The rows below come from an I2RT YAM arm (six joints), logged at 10 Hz.
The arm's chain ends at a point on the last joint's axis. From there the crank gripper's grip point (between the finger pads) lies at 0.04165 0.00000 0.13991 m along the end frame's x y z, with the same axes.
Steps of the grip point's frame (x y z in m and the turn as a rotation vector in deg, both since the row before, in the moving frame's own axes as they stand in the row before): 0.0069, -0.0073, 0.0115, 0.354, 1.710, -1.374; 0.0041, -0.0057, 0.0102, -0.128, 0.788, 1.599; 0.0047, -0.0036, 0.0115, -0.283, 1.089, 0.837; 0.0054, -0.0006, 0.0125, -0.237, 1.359, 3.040; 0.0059, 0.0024, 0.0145, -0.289, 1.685, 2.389; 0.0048, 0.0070, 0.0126, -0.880, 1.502, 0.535; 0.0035, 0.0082, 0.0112, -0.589, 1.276, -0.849; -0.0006, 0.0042, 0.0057, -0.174, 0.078, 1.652
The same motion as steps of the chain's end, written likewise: 0.0028, -0.0054, 0.0128, 0.354, 1.710, -1.374; 0.0022, -0.0072, 0.0108, -0.128, 0.788, 1.599; 0.0021, -0.0049, 0.0123, -0.283, 1.089, 0.837; 0.0022, -0.0035, 0.0135, -0.237, 1.359, 3.040; 0.0019, -0.0001, 0.0158, -0.289, 1.685, 2.389; 0.0012, 0.0045, 0.0138, -0.880, 1.502, 0.535; 0.0004, 0.0074, 0.0122, -0.589, 1.276, -0.849; -0.0008, 0.0026, 0.0058, -0.174, 0.078, 1.652
